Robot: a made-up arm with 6 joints.
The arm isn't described. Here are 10 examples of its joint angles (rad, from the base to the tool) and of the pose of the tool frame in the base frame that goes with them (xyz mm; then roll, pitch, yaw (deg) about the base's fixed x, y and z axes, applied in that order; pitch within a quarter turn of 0, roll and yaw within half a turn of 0).
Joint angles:
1: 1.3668 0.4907 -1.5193 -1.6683 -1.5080 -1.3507
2: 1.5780 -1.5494 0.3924 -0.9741 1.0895 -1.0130
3: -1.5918 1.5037 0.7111 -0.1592 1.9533 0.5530
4: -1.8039 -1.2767 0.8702 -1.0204 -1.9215 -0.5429
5: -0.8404 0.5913 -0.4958 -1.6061 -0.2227 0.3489
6: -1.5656 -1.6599 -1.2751 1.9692 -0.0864 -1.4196
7: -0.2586 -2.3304 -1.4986 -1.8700 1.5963 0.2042
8: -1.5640 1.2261 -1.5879 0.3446 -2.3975 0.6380
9: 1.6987 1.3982 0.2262 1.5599 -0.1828 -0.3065
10: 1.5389 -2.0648 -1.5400 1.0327 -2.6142 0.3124
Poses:
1: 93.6 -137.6 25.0 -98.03 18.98 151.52
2: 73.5 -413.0 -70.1 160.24 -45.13 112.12
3: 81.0 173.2 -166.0 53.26 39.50 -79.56
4: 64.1 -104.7 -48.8 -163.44 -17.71 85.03
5: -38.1 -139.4 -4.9 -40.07 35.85 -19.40
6: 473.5 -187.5 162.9 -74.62 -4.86 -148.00
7: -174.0 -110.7 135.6 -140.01 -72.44 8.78
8: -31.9 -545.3 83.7 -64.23 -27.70 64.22
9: 207.1 49.8 -255.1 55.29 -74.37 -78.99
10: -180.8 90.5 360.6 138.09 58.72 -19.95
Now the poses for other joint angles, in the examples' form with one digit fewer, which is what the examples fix.
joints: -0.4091 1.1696 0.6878 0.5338 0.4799 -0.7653
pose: -42 -96 -261 -45.1 -51.8 -14.8
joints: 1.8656 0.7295 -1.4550 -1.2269 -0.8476 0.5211
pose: 49 -175 -75 -71.8 -11.6 48.6
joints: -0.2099 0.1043 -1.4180 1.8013 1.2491 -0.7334
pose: 402 -389 -120 77.2 -5.9 120.6
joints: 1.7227 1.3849 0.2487 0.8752 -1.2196 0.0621
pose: 63 -89 -246 -108.8 -59.0 37.9
